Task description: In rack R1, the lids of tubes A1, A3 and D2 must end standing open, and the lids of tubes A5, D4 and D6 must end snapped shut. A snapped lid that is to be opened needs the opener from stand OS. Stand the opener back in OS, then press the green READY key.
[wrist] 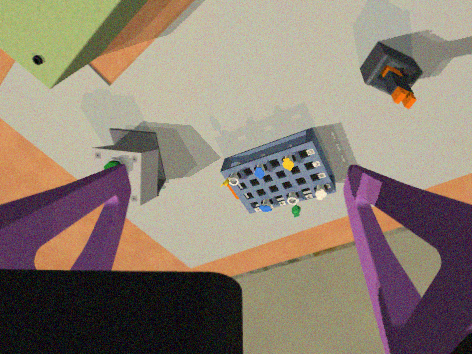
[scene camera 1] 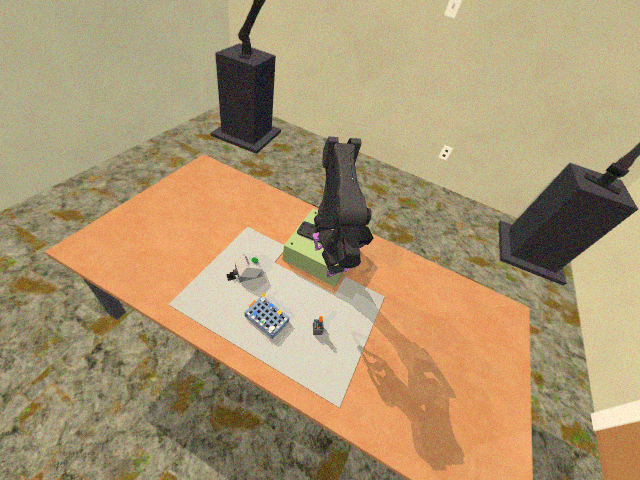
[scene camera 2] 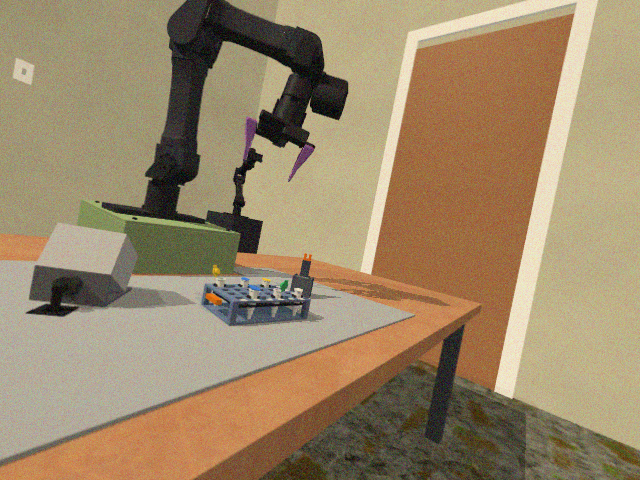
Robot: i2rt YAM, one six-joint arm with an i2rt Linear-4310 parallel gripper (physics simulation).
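Pixels of known places: gripper, between the fingertips: (wrist: 237,177) (scene camera 1: 322,263) (scene camera 2: 266,171); arm's base, origin of its link: (scene camera 2: 158,216).
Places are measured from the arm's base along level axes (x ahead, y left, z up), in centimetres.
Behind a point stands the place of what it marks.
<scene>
Rack R1 (scene camera 1: 255,324) @(y -6.8, x 40.6, z -9.8 cm) (scene camera 2: 232,314) @(y -11.5, x 39.5, z -8.5 cm) (wrist: 270,149) @(y -3.3, x 33.7, z -9.7 cm) is a blue grid holding small tubes. A yellow lid (scene camera 2: 216,270) @(y -8.9, x 32.3, z -4.8 cm) (wrist: 226,183) @(y -8.5, x 32.0, z -4.6 cm) and a green lid (scene camera 2: 283,285) @(y -4.6, x 41.1, z -4.9 cm) (wrist: 296,211) @(y -4.1, x 40.8, z -4.6 cm) stand open. Two blue lids, a second yellow lid (scene camera 2: 266,281) @(y -1.4, x 35.3, z -5.9 cm) (wrist: 288,163) @(y -0.8, x 34.6, z -5.7 cm) and a white lid (scene camera 2: 298,292) @(y -1.2, x 41.4, z -5.8 cm) (wrist: 321,193) @(y -0.3, x 40.8, z -5.7 cm) look down; snapped or loose cannot be told. The orange-tipped opener (scene camera 1: 320,320) @(y 13.0, x 33.3, z -1.7 cm) (scene camera 2: 306,267) @(y 12.7, x 33.0, z -4.1 cm) (wrist: 403,97) @(y 13.0, x 32.2, z -1.4 cm) stands in dark stand OS (scene camera 1: 317,328) @(y 13.1, x 33.6, z -5.6 cm) (scene camera 2: 302,285) @(y 11.8, x 33.5, z -7.7 cm). The green READY key (scene camera 1: 254,260) @(y -18.2, x 21.7, z -2.8 cm) (wrist: 112,164) @(y -17.6, x 20.6, z -3.5 cm) is on a grey box, partly behind a finger in the wrist view. My gripper (scene camera 2: 267,169) @(y 6.8, x 22.9, z 13.4 cm) is open and empty, high above the table.
The grey key box (scene camera 1: 251,272) @(y -17.3, x 25.3, z -5.4 cm) (scene camera 2: 82,250) @(y -22.1, x 25.2, z -4.1 cm) stands on the grey mat (scene camera 1: 206,299) @(y -26.5, x 40.0, z -9.9 cm), with a small black object (scene camera 1: 231,276) @(y -24.1, x 28.2, z -9.1 cm) beside it. The green base (scene camera 1: 305,264) @(y -1.4, x 11.8, z -5.8 cm) (scene camera 2: 186,250) @(y 0.1, x 11.9, z -5.4 cm) under my arm is behind the mat. Dark pedestals stand beyond the table.
</scene>
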